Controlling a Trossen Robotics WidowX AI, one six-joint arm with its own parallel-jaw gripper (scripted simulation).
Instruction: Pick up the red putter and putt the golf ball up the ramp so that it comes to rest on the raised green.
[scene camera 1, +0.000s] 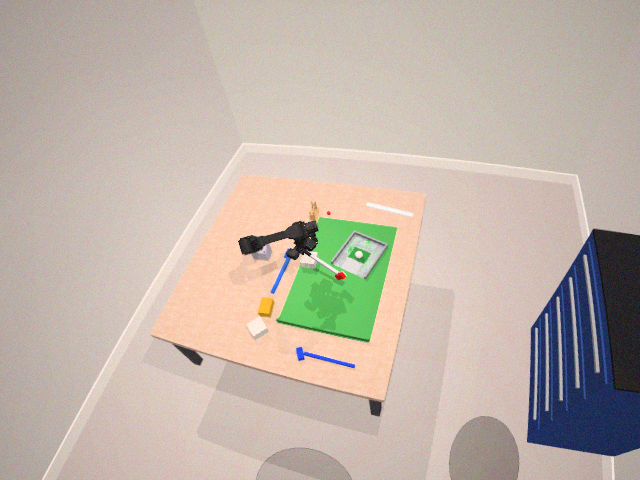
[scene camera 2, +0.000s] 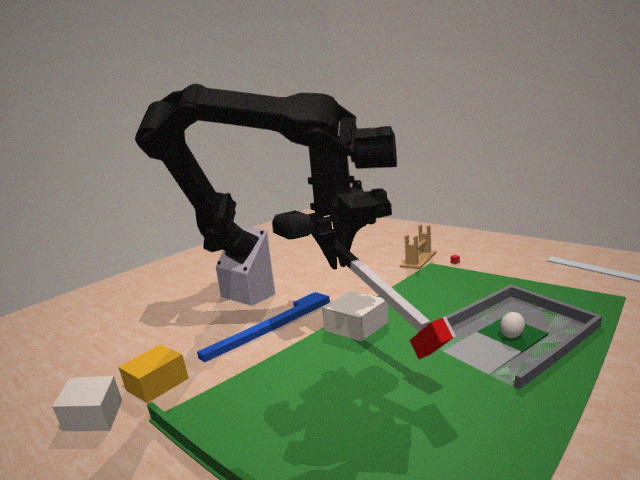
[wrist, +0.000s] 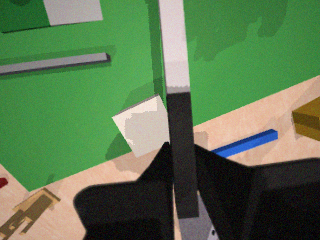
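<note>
My gripper (scene camera 2: 338, 267) holds a red putter, and the wrist view shows my gripper as well (wrist: 175, 145). There is a white block (scene camera 2: 355, 315), which I also see in the wrist view (wrist: 144, 125). A yellow block (scene camera 2: 153, 373) is here too.
</note>
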